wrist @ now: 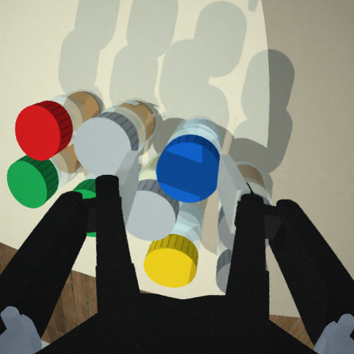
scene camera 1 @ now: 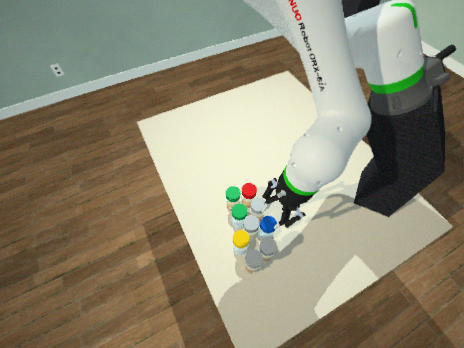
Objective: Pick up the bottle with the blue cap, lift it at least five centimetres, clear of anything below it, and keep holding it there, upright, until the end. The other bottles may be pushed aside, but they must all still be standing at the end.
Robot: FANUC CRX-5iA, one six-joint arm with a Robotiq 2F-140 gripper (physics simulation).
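Frame: origin at the arm's base, x right, y ahead, z up, level; millimetres.
Where they show: gripper, fingertip midpoint: (scene camera 1: 271, 217); arm's base, link origin: (scene camera 1: 400, 98).
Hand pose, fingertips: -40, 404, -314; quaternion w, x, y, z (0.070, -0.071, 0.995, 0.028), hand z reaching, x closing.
Things, the pixels of their top centre, and the offset from my fingertips, as dx, dy, dz. Level surfaces: height alone.
- bottle with the blue cap, top centre: (scene camera 1: 268, 223) -7, +10, -20
- red cap, top centre: (scene camera 1: 249, 189) +138, +5, -20
- yellow cap, top centre: (scene camera 1: 241, 237) -10, +117, -20
- pale mat, surface height: dz -125
The bottle with the blue cap (scene camera 1: 268, 224) (wrist: 188, 169) stands upright at the side of the bottle group nearest the robot. My gripper (scene camera 1: 276, 212) (wrist: 178, 169) is open with nothing held. In the wrist view its two finger pads appear on either side of the blue cap, the right pad close to the cap's edge and the left one farther off. The height of the fingertips against the cap is hard to tell. A light grey cap (scene camera 1: 257, 205) (wrist: 103, 146) shows just beyond the left pad. Another light grey cap (scene camera 1: 251, 224) (wrist: 151, 210) is close to the blue one.
Other bottles stand around: a red cap (scene camera 1: 249, 190) (wrist: 44, 130), green caps (scene camera 1: 233, 194) (scene camera 1: 239, 212), a yellow cap (scene camera 1: 241, 238) (wrist: 171, 261) and darker grey caps (scene camera 1: 268, 247) (scene camera 1: 253, 260), partly behind the right finger in the wrist view. All are on a pale mat (scene camera 1: 200, 135).
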